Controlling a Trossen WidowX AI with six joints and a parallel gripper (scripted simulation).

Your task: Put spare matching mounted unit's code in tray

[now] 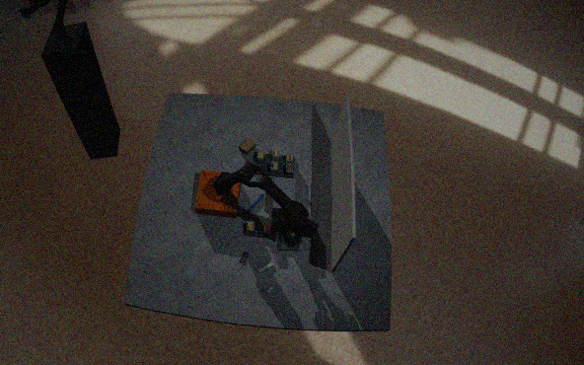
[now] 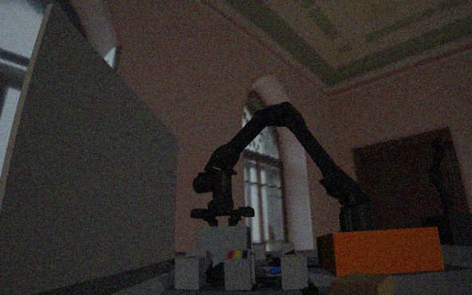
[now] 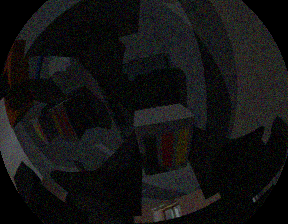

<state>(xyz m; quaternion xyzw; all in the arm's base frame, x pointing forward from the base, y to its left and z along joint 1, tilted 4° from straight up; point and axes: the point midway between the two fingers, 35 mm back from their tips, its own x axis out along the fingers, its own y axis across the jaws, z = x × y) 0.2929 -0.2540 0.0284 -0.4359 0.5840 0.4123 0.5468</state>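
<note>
Now: gripper tip 5 cm above the dark square tray and 1 cm past it. Also, from my gripper tip: spare block: 2 cm above; then tall grey panel: 24 cm ahead, 17 cm above, 15 cm to the left; then mounted unit: 20 cm to the left, 1 cm below.
</note>
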